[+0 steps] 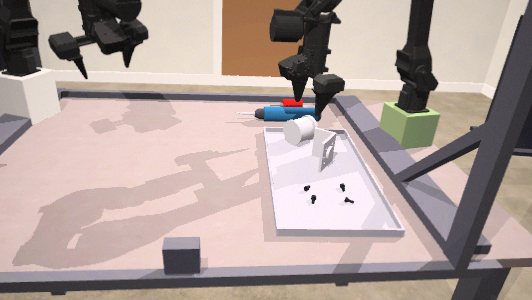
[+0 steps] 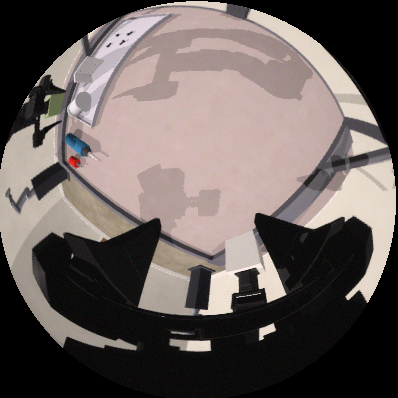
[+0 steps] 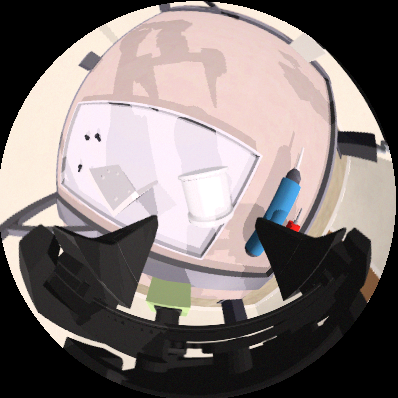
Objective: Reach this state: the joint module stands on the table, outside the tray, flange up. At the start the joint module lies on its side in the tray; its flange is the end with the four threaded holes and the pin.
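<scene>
The white joint module lies on its side at the back end of the white tray. Its flange holes do not show. My right gripper is open and empty, above the back end of the tray and the blue screwdriver, close behind and above the module, not touching it as far as I can see. My left gripper is open and empty, high above the back left of the table, far from the module.
A white angled bracket stands in the tray beside the module, with several black screws nearer the front. A blue screwdriver and a red one lie behind the tray.
</scene>
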